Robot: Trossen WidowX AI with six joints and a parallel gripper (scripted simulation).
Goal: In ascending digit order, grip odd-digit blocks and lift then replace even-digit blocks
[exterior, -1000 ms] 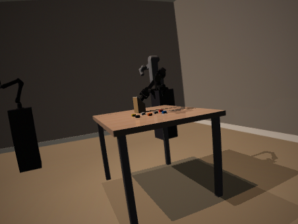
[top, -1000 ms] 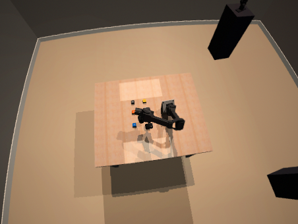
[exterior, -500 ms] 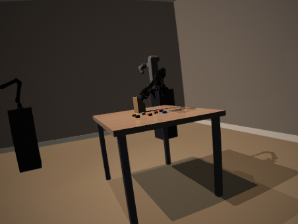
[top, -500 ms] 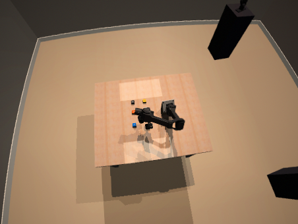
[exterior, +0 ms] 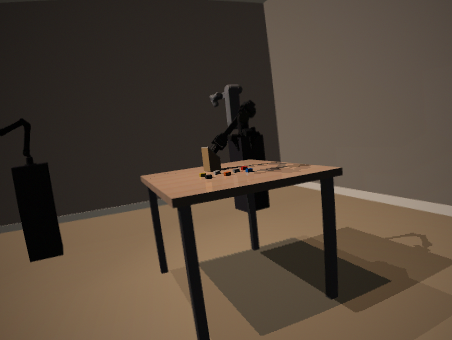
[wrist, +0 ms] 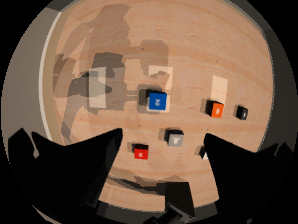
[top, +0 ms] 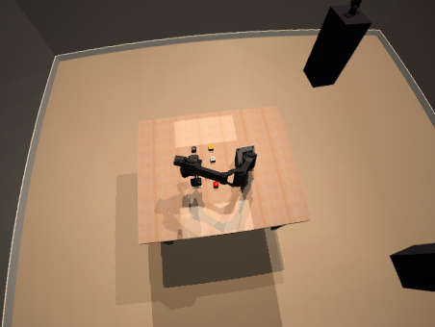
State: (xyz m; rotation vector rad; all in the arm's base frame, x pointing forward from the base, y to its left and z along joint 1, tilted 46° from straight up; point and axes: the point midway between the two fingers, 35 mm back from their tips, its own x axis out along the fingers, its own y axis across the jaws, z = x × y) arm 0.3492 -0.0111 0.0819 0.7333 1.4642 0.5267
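Right now my gripper tip is 150 mm past the yellow block, 220 mm to the left of it and 120 mm above it. The rest, counted from my gripper tip: red block: 110 mm behind, 50 mm to the left, 120 mm below; grey block: 80 mm behind, 30 mm to the right, 120 mm below; blue block: 10 mm ahead, 10 mm to the left, 120 mm below.
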